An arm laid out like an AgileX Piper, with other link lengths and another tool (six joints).
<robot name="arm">
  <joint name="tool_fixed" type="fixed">
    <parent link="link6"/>
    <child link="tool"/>
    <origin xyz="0.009 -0.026 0.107" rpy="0.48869 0 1.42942"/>
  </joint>
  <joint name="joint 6" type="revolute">
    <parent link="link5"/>
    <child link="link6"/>
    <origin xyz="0 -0.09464 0" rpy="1.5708 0 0"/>
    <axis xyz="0 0 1"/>
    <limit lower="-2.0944" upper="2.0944"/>
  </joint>
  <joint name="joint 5" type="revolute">
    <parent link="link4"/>
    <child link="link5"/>
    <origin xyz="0 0 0" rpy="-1.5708 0 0"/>
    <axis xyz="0 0 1"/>
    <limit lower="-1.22" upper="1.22"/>
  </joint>
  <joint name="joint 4" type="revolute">
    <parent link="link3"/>
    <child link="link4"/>
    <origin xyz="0.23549 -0.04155 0" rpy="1.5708 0 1.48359"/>
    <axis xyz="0 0 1"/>
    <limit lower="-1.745" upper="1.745"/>
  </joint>
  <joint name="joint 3" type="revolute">
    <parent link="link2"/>
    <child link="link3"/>
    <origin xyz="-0.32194 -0.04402 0"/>
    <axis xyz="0 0 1"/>
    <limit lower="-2.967" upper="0"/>
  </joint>
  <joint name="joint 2" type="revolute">
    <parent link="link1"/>
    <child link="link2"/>
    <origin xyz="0 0 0" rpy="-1.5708 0 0"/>
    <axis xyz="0 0 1"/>
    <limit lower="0" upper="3.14"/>
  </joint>
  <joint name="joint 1" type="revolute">
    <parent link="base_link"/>
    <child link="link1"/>
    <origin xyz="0 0 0.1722"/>
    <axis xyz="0 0 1"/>
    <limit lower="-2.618" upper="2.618"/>
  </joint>
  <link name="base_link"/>
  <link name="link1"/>
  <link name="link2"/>
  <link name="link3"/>
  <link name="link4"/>
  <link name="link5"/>
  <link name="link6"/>
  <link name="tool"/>
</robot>
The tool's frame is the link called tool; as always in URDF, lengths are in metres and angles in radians.
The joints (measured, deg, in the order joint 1, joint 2, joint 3, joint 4, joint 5, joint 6), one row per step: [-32.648 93.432 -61.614 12.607 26.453 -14.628]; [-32.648 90.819 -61.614 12.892 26.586 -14.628]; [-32.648 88.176 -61.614 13.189 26.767 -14.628]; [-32.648 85.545 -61.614 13.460 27.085 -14.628]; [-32.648 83.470 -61.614 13.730 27.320 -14.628]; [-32.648 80.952 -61.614 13.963 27.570 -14.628]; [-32.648 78.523 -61.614 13.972 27.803 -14.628]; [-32.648 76.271 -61.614 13.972 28.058 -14.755]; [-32.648 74.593 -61.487 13.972 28.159 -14.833]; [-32.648 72.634 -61.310 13.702 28.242 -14.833]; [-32.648 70.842 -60.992 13.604 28.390 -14.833]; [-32.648 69.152 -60.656 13.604 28.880 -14.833]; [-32.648 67.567 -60.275 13.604 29.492 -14.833]
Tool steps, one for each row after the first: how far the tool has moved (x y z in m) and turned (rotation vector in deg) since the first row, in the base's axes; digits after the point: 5 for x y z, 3 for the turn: [-0.00280 0.00247 0.01797 -1.112 -2.237 -0.096]; [-0.00640 0.00552 0.03583 -2.199 -4.470 -0.175]; [-0.01090 0.00922 0.05304 -3.214 -6.576 -0.200]; [-0.01482 0.01248 0.06643 -3.978 -8.280 -0.235]; [-0.02013 0.01658 0.08250 -4.999 -10.327 -0.237]; [-0.02596 0.02055 0.09772 -6.160 -12.198 -0.160]; [-0.03188 0.02454 0.11147 -7.305 -13.860 0.012]; [-0.03671 0.02771 0.12087 -8.134 -15.065 0.107]; [-0.04288 0.03118 0.13149 -9.267 -16.358 0.219]; [-0.04897 0.03500 0.13965 -10.059 -17.430 0.290]; [-0.05525 0.03944 0.14585 -10.509 -18.183 0.410]; [-0.06151 0.04397 0.15052 -10.810 -18.712 0.556]
